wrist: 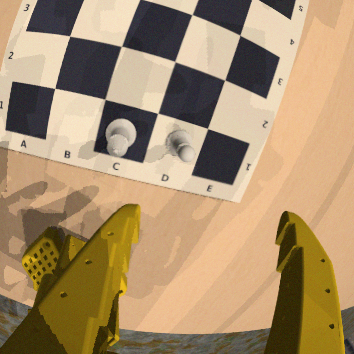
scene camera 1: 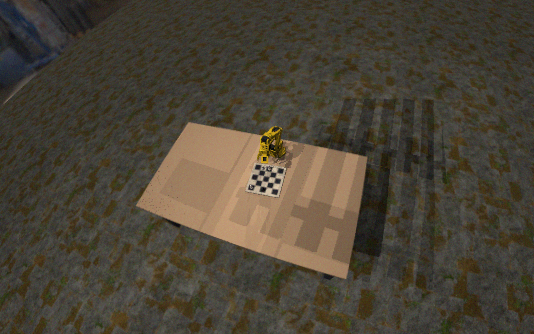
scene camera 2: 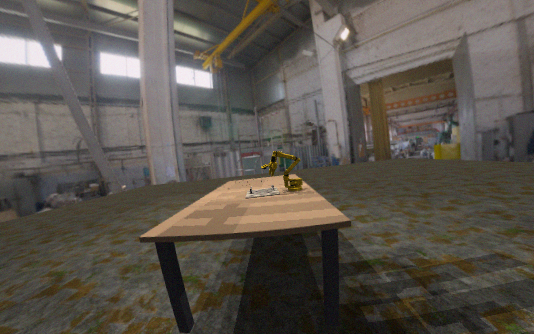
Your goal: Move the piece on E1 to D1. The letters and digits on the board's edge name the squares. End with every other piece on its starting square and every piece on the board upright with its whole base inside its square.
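Frame: origin at the arm's base, x ahead, y left, z up, level; millimetres.
Seen in the pictures: hand at its tool point: (wrist: pixel 138 218) (scene camera 2: pixel 271 176); arm's base at its link origin: (scene camera 1: pixel 276 154) (scene camera 2: pixel 292 189).
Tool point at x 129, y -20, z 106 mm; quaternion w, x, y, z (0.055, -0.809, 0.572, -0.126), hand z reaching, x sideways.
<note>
Offsets run from my tool point to a thing's top centre. Level surfaces: height alone.
A light pawn-like piece {7 mm ahead, 30 mm right, 69 mm down} (wrist: pixel 179 142) stands upright on D1 in the wrist view, its base inside the square. E1 (wrist: pixel 220 157) is bare. A taller light piece {1 mm back, 11 mm left, 57 mm down} (wrist: pixel 120 134) (scene camera 1: pixel 270 169) stands on C1. A dark piece {160 mm ahead, 54 mm right, 69 mm down} (scene camera 1: pixel 251 187) (scene camera 2: pixel 251 190) stands on the corner square E5 of the board (scene camera 1: pixel 256 191) (wrist: pixel 225 193). My gripper (wrist: pixel 209 210) (scene camera 1: pixel 264 159) (scene camera 2: pixel 263 166) is open, with a wide gap between its jaws and nothing in it. It hangs above the table, off the board's row 1 edge, near D1 and E1.
The yellow arm's base (scene camera 2: pixel 293 184) stands on the wooden table {106 mm down} (scene camera 1: pixel 200 145) (scene camera 2: pixel 280 220), beyond the board's row 1 edge. Small dark specks show over the table's left part in the first scene view. Shadows fall across the table and board.
</note>
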